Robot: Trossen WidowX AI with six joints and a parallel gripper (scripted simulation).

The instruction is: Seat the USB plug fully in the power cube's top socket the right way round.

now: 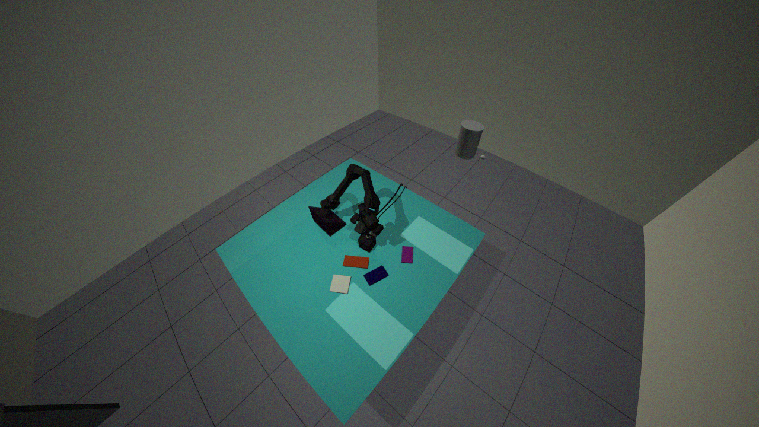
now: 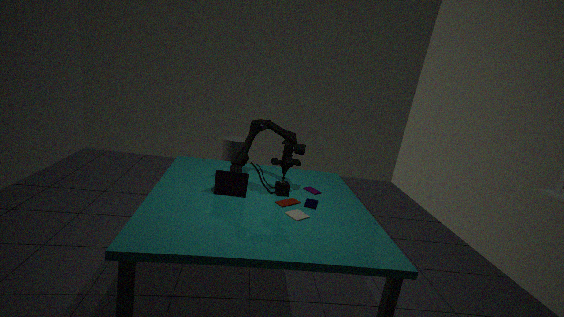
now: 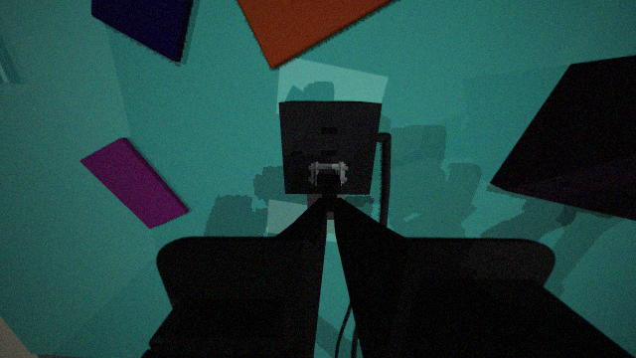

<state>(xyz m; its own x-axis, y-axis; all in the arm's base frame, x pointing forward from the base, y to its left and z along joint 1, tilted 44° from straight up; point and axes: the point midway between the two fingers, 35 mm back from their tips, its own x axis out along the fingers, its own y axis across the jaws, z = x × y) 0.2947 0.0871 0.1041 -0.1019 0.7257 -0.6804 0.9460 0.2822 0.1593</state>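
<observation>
The USB plug is 20 mm below my gripper tip. Round my gripper tip: pale socket: 60 mm below; dark blue card: 190 mm ahead, 100 mm to the right, 120 mm below; orange card: 50 mm ahead, 140 mm to the right, 130 mm below.
</observation>
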